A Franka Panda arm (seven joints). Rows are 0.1 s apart.
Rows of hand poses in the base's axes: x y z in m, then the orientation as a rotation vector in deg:
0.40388 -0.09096 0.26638 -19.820 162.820 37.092
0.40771 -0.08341 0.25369 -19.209 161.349 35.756
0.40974 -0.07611 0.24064 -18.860 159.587 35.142
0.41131 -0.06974 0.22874 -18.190 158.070 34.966
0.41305 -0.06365 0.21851 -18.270 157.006 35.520
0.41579 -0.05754 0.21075 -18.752 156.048 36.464
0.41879 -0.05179 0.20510 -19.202 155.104 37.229
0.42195 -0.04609 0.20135 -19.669 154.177 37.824
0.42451 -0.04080 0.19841 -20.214 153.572 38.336
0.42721 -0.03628 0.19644 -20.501 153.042 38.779
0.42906 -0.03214 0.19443 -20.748 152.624 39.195
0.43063 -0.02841 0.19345 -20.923 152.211 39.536
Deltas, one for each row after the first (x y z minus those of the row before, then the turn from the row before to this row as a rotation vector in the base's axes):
0.00383 0.00755 -0.01269 -0.420 -1.728 -0.745
0.00203 0.00730 -0.01305 0.079 -1.816 -0.514
0.00157 0.00637 -0.01190 0.333 -1.451 -0.652
0.00174 0.00609 -0.01023 0.611 -0.864 0.020
0.00274 0.00611 -0.00776 0.792 -0.676 0.372
0.00300 0.00575 -0.00565 0.681 -0.703 0.328
0.00316 0.00570 -0.00375 0.567 -0.730 0.318
0.00256 0.00529 -0.00294 0.418 -0.452 0.399
0.00270 0.00452 -0.00197 0.390 -0.383 0.218
0.00185 0.00414 -0.00201 0.348 -0.282 0.199
0.00157 0.00373 -0.00098 0.310 -0.294 0.137

